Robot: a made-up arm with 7 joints.
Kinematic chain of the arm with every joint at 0, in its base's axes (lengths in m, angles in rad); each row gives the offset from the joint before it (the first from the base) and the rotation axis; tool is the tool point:
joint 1: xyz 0 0 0.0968 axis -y
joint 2: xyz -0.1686 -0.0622 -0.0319 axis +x
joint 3: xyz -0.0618 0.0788 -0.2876 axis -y
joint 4: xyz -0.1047 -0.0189 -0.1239 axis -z
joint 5: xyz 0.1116 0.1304 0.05 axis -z
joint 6: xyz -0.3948 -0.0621 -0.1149 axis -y
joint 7: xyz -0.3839 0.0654 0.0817 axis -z
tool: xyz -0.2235 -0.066 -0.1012
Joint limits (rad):
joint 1: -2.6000..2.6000
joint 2: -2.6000..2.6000
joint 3: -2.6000..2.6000
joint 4: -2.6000..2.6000
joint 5: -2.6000..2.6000
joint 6: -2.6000..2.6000
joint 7: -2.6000..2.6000
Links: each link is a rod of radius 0.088 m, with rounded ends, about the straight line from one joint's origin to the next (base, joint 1, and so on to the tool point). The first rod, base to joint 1, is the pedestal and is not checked.
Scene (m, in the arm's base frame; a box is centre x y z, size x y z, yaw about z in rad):
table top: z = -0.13
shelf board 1: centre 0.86 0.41 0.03 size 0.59 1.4 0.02 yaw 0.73
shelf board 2: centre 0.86 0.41 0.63 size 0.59 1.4 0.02 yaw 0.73
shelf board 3: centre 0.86 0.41 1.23 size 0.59 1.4 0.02 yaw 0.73
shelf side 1: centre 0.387 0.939 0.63 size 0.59 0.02 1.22 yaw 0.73
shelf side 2: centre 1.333 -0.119 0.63 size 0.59 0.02 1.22 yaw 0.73
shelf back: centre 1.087 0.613 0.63 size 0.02 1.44 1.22 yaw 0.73
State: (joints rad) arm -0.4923 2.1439 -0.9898 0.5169 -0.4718 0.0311 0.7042
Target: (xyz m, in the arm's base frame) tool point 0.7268 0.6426 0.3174
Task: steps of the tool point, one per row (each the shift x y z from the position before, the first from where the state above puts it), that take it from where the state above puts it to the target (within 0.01 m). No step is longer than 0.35 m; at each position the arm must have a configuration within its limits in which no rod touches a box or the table.
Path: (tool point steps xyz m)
1: 0.2529 -0.0271 0.2182
2: 0.2847 0.1229 0.1514
3: 0.2571 0.2172 0.0180
4: 0.1822 0.2224 -0.1264
5: 0.0846 0.1448 -0.2251
6: -0.0083 0.0262 -0.2456
7: 0.1194 0.0795 0.0311
8: 0.1162 0.0883 0.0053
9: 0.1041 0.0941 -0.0109
10: 0.0874 0.0949 -0.0157
11: 0.0710 0.0887 -0.0098

